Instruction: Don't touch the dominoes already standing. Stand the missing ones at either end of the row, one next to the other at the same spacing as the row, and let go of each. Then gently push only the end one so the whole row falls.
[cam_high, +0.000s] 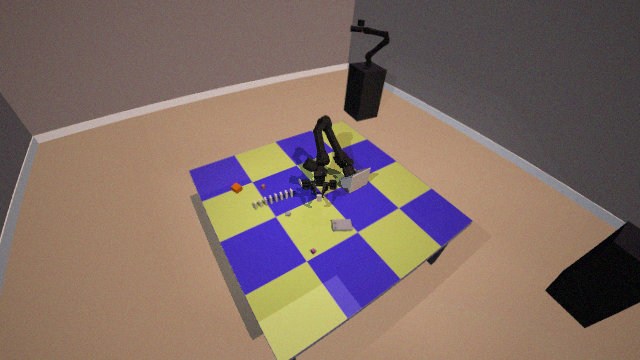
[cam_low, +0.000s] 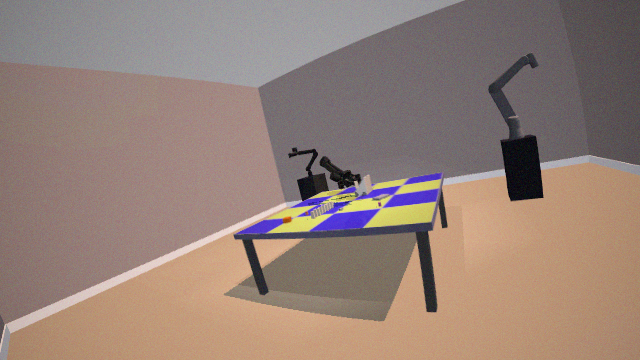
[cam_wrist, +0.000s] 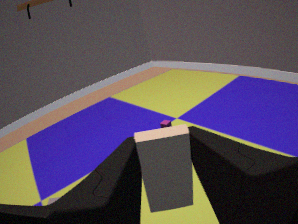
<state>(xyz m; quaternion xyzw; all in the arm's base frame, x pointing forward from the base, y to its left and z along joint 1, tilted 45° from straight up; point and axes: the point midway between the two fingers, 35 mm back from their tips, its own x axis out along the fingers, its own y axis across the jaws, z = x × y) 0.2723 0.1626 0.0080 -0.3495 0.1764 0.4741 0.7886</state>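
The flat grey slab is 140 mm below my gripper tip, 130 mm to the left of it and 80 mm behind it. From my gripper tip the other things lie so: small magenta piece: 210 mm to the left, 140 mm below, 130 mm ahead; small grey piece: 150 mm ahead, 140 mm below, 70 mm to the right; small red piece: 330 mm to the right, 210 mm ahead, 140 mm below.
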